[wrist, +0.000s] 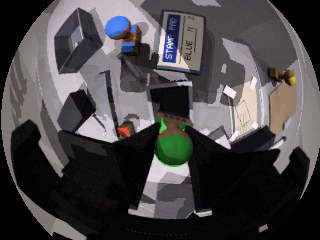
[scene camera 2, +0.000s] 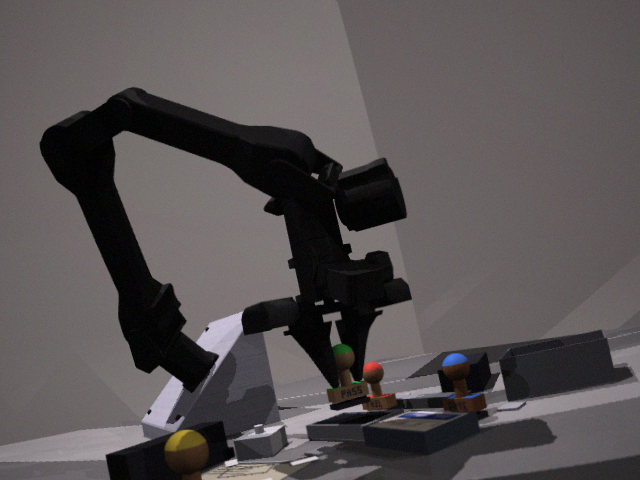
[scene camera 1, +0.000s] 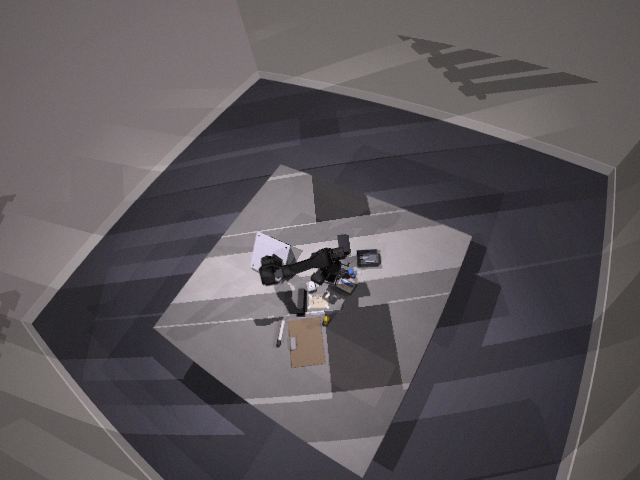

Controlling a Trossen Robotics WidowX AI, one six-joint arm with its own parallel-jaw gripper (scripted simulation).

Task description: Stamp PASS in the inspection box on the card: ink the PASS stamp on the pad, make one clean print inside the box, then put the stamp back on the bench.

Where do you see a blue-labelled pad tin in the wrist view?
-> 180,47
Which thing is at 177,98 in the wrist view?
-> A black ink pad.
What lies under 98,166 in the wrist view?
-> The gripper.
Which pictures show the brown clipboard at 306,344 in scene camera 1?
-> The wrist view and scene camera 1 only.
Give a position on a black ink pad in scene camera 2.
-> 346,426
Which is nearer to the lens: the brown clipboard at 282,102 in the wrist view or the blue-knobbed stamp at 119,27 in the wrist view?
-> The blue-knobbed stamp.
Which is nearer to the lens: the dark box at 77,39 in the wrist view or the brown clipboard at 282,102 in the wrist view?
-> The dark box.
